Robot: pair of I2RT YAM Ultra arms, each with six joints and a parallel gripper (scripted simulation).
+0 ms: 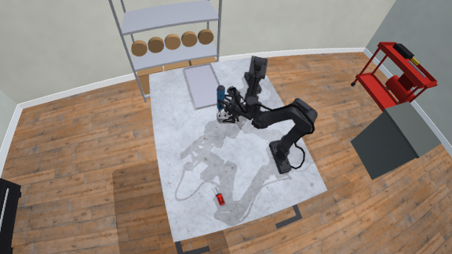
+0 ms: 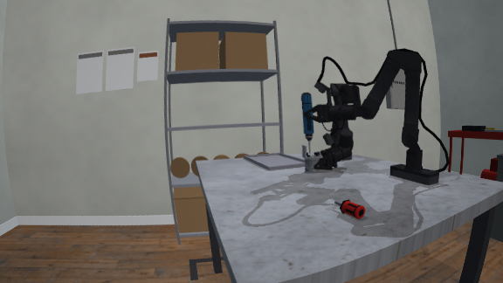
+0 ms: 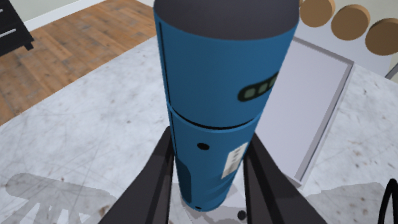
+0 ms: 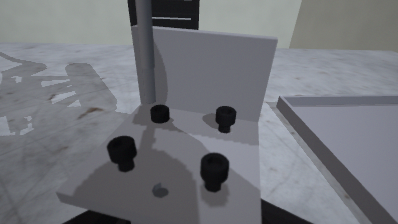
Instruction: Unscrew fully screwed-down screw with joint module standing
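Right now my right hand is right at the joint module. The rest, counted from my right hand: screw 4 cm above, 2 cm ahead, 1 cm to the left; then grey bracket 5 cm above; then bit 7 cm above, 2 cm to the left, 2 cm ahead.
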